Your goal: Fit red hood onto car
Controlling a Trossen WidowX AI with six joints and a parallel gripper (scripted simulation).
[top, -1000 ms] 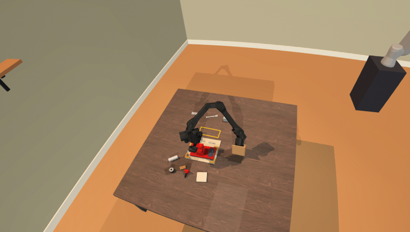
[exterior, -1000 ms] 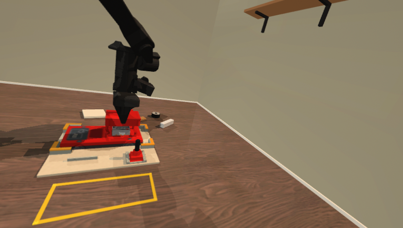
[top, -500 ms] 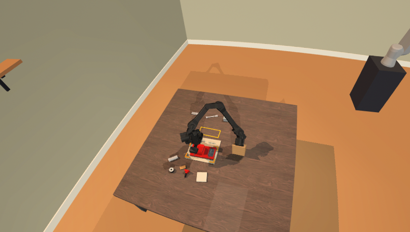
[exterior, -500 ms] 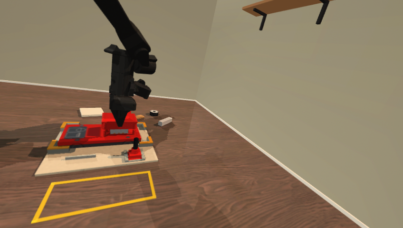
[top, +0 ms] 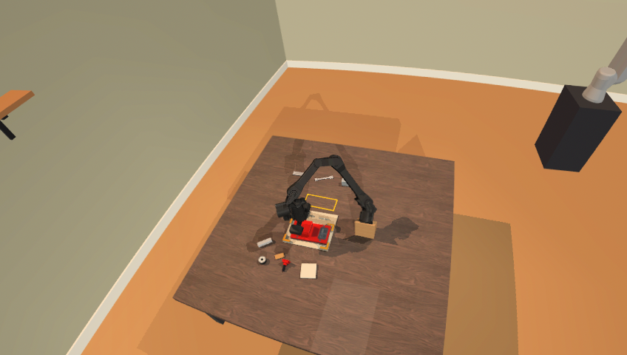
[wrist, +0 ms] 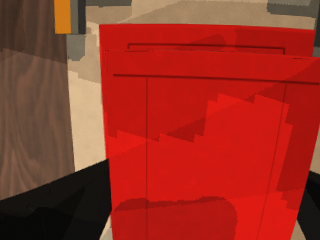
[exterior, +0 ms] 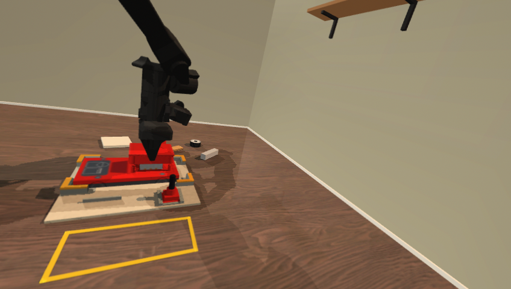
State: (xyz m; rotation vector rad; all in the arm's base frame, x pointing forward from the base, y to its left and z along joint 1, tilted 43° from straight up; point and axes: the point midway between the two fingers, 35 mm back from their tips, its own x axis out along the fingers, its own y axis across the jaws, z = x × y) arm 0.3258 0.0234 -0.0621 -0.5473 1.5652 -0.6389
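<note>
Right now my gripper tip is 3 cm above the grey engine block. The rest, counted from my gripper tip: wooden block: 9 cm ahead, 16 cm to the left, 5 cm below; tan jig: 2 cm behind, 2 cm to the right, 5 cm below; hood: 1 cm above.
</note>
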